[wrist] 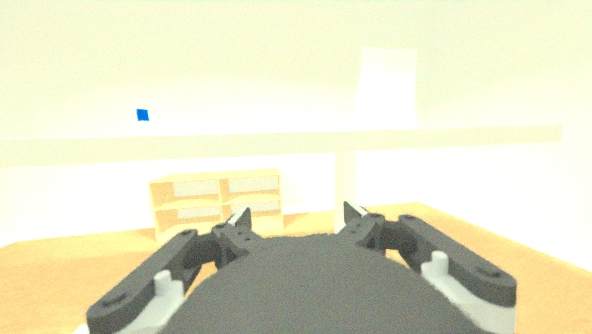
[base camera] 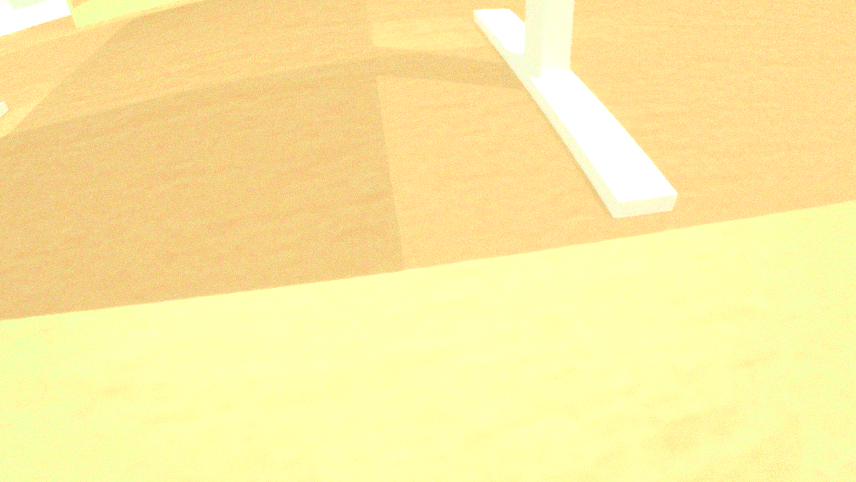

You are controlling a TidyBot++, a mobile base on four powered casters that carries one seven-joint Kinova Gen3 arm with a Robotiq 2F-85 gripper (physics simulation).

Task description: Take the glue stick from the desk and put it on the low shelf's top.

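Frame: origin at the arm's base, x ahead, y left, z up, level; metres.
Where they show: gripper, between the fingertips: (wrist: 297, 214).
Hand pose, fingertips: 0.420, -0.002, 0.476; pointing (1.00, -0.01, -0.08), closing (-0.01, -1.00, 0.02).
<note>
Things, the pixels of their centre, and the offset from my fingertips, as dx, dy, dz. "pt": a spot on its surface instead. Level surfaces: height alone.
- low wooden shelf, a spot on its surface: (wrist: 220, 200) pt +1.468, +0.715, -0.495
- wooden floor, height of its surface: dz -0.873
- desk leg, a spot on its surface: (wrist: 345, 175) pt +0.401, -0.177, -0.055
The desk (wrist: 280, 143) spans the wrist view as a pale, nearly edge-on top. A small blue block-like piece (wrist: 143, 115) shows just above its edge at the left; it looks like the coloured part of the glue stick, whose paler part is washed out. A low wooden shelf (wrist: 220, 200) with open compartments stands on the floor beyond, seen under the desk top, left of the middle. My gripper (wrist: 297, 214) is open and empty, with its fingertips below the level of the desk top in the wrist view. The gripper does not show in the base view.
A white desk leg with a long foot (base camera: 599, 137) stands on the wooden floor (base camera: 269, 179), right of the middle in the base view. A desk leg (wrist: 345, 175) also shows in the wrist view. A tall white panel (wrist: 387, 85) rises behind the desk top at the right.
</note>
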